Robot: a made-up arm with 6 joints.
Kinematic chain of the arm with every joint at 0, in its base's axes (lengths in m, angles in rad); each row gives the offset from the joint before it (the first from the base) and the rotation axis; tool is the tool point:
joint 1: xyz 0 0 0.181 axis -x
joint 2: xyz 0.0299 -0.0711 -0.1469 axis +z
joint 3: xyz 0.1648 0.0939 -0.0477 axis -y
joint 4: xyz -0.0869 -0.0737 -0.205 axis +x
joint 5: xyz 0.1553 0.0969 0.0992 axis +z
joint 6: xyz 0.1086 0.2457 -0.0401 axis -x
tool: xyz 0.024 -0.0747 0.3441
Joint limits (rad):
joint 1: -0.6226..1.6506
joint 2: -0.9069..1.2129
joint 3: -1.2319..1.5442
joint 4: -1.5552..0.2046
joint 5: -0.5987..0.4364
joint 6: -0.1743..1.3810
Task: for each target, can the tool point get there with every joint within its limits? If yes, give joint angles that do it. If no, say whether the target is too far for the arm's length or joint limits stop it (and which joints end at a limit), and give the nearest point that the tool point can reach.
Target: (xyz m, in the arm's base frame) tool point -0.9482 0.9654 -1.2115
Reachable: no: too far | nearest point -0.3795 0.5521 -0.6153 | short by 0.922 m
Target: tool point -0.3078 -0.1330 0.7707
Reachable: no: joint limits stop it (at a limit: joint 1, joint 4, joint 5, joint 6) | nearest point -0.3291 0.0256 0.5831 | short by 0.247 m
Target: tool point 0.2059 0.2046 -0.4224
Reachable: yes | joints 0.8355 0.3153 0.5720 -0.7627 0.2302 0.2127
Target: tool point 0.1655 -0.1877 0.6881
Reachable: no: joint limits stop it (at a limit: joint 1, joint 2, joint 4, joint 5, joint 6) | nearest point 0.3642 -0.2019 0.6081 | short by 0.215 m
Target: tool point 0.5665 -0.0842 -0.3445
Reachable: yes | joints 1.1023 -0.0835 -0.0163 -0.6680 -0.4231 0.4920
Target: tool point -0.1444 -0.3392 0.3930
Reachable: no: joint limits stop it (at a limit: joint 1, joint 2, joint 4, joint 5) | nearest point -0.2018 -0.1389 0.3217 | short by 0.220 m
